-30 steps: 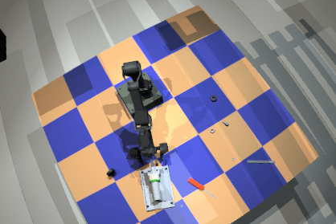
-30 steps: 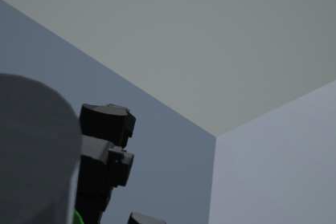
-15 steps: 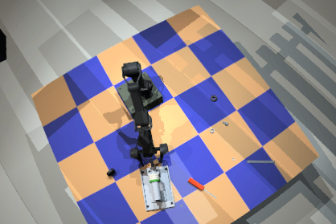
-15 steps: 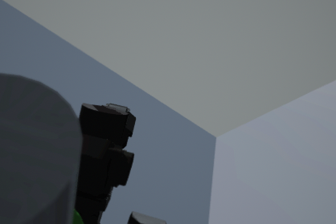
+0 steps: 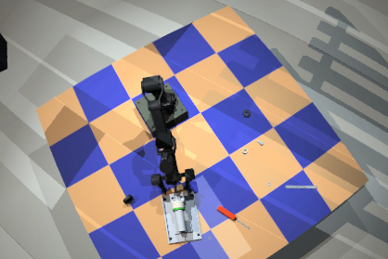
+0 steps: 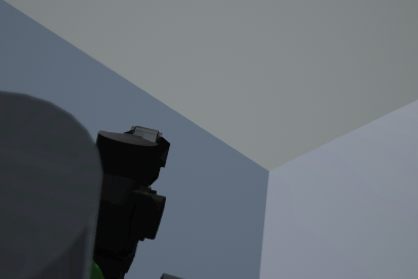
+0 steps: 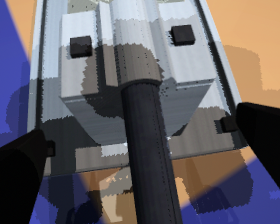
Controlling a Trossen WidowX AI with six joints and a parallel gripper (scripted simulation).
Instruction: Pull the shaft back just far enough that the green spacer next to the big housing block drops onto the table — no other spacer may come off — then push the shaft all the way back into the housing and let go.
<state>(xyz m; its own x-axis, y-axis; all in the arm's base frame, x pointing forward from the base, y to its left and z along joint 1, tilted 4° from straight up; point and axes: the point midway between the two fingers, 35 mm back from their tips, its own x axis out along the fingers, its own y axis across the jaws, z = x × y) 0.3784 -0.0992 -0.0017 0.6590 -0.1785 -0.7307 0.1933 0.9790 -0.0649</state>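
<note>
The blue-grey shaft lies 2 cm ahead of my gripper tip and 2 cm above it. From my gripper tip the other things lie so: pale disc 5 cm ahead, 1 cm to the right, 2 cm above; green spacer 8 cm ahead, 2 cm to the right, 2 cm above; black piece 5 cm behind, 22 cm to the right, 3 cm below.
</note>
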